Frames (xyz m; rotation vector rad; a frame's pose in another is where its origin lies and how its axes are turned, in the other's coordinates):
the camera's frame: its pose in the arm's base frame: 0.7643 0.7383 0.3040 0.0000 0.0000 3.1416
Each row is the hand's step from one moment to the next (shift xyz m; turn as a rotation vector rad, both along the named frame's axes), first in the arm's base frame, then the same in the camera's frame.
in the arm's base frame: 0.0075 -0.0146 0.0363 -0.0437 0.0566 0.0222
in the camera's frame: -0.0075 0.0146 0.0363 0.0437 -0.0566 0.0222
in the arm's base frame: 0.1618 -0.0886 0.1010 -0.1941 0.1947 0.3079
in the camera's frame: -0.1618 0.0886 0.1010 0.1941 -0.1947 0.3079
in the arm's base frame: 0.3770 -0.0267 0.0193 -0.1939 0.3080 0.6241
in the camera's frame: -0.3770 0.0267 0.0193 0.1939 -0.3080 0.6241
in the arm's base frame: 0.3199 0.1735 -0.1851 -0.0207 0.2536 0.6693
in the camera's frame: -0.3199 -0.1735 -0.1851 0.0207 -0.2536 0.6693
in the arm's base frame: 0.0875 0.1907 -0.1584 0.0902 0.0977 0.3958
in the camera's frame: -0.0875 -0.1907 -0.1584 -0.0902 -0.0977 0.3958
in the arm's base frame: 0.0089 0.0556 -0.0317 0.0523 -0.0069 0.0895
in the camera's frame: -0.0089 -0.0556 -0.0317 -0.0523 0.0069 0.0895
